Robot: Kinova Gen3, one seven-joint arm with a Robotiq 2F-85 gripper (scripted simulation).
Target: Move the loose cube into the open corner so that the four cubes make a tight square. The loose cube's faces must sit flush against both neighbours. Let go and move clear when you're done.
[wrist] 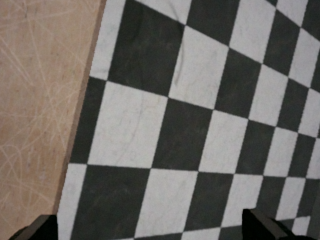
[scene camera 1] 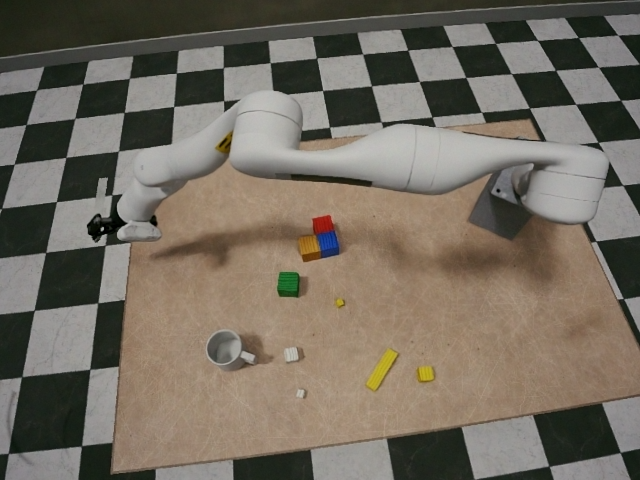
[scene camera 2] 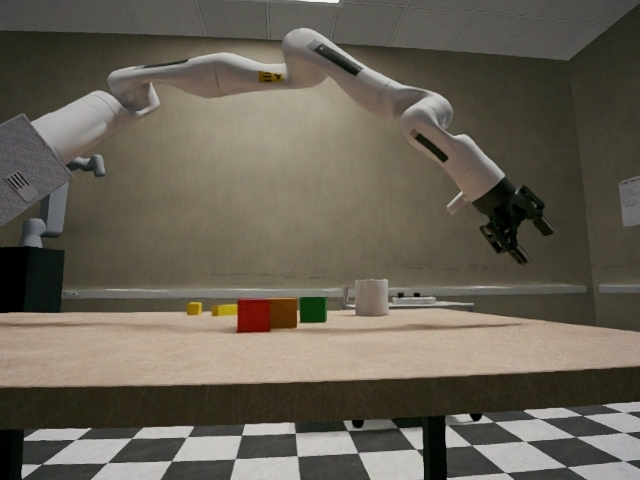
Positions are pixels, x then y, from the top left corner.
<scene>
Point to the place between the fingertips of my gripper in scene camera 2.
539, 248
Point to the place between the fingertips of my gripper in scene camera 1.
115, 238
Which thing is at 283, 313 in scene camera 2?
An orange cube.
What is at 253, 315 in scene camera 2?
A red cube.
</scene>
